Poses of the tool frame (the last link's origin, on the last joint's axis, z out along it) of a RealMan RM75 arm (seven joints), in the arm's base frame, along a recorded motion.
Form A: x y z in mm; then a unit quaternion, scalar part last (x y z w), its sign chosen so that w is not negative.
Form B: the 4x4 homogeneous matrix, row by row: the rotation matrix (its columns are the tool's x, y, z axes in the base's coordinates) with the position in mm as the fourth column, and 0 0 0 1 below. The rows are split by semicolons. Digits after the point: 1 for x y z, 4 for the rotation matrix.
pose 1, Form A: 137.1 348.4 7.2 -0.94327 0.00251 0.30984 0.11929
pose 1, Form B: 0.8080 -0.0787 -0.5839 137.1; 0.0692 -0.9715 0.2266 348.4; -0.5851 -0.2235 -0.7795 7.2; 0 0 0 1
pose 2, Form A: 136.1 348.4 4.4 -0.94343 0.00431 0.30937 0.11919
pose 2, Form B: 0.8085 -0.0819 -0.5827 136.1; 0.0656 -0.9716 0.2276 348.4; -0.5848 -0.2222 -0.7802 4.4; 0 0 0 1
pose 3, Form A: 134.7 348.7 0.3 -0.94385 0.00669 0.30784 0.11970
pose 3, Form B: 0.8104 -0.0863 -0.5795 134.7; 0.0611 -0.9713 0.2301 348.7; -0.5827 -0.2218 -0.7818 0.3; 0 0 0 1
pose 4, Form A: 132.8 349.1 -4.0 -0.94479 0.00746 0.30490 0.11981
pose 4, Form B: 0.8140 -0.0872 -0.5743 132.8; 0.0590 -0.9712 0.2309 349.1; -0.5779 -0.2218 -0.7854 -4.0; 0 0 0 1
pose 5, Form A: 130.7 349.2 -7.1 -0.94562 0.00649 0.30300 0.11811
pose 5, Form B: 0.8163 -0.0838 -0.5715 130.7; 0.0593 -0.9720 0.2273 349.2; -0.5746 -0.2194 -0.7885 -7.1; 0 0 0 1
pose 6, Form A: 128.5 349.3 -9.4 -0.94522 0.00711 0.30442 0.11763
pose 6, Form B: 0.8146 -0.0851 -0.5738 128.5; 0.0582 -0.9722 0.2267 349.3; -0.5772 -0.2180 -0.7870 -9.4; 0 0 0 1
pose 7, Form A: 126.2 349.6 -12.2 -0.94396 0.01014 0.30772 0.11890
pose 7, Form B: 0.8104 -0.0923 -0.5785 126.2; 0.0540 -0.9715 0.2307 349.6; -0.5834 -0.2182 -0.7823 -12.2; 0 0 0 1
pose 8, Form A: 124.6 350.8 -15.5 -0.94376 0.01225 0.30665 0.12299
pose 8, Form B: 0.8116 -0.0986 -0.5758 124.6; 0.0523 -0.9694 0.2397 350.8; -0.5818 -0.2246 -0.7817 -15.5; 0 0 0 1
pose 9, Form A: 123.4 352.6 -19.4 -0.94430 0.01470 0.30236 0.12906
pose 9, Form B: 0.8167 -0.1058 -0.5672 123.4; 0.0503 -0.9663 0.2526 352.6; -0.5748 -0.2349 -0.7838 -19.4; 0 0 0 1
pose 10, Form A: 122.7 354.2 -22.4 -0.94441 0.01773 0.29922 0.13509
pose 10, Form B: 0.8203 -0.1143 -0.5604 122.7; 0.0474 -0.9629 0.2658 354.2; -0.5700 -0.2445 -0.7844 -22.4; 0 0 0 1
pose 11, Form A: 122.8 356.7 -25.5 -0.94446 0.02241 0.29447 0.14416
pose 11, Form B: 0.8256 -0.1272 -0.5498 122.8; 0.0426 -0.9574 0.2855 356.7; -0.5627 -0.2591 -0.7850 -25.5; 0 0 0 1
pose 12, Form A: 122.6 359.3 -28.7 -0.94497 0.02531 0.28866 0.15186
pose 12, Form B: 0.8321 -0.1355 -0.5379 122.6; 0.0398 -0.9526 0.3016 359.3; -0.5532 -0.2724 -0.7872 -28.7; 0 0 0 1
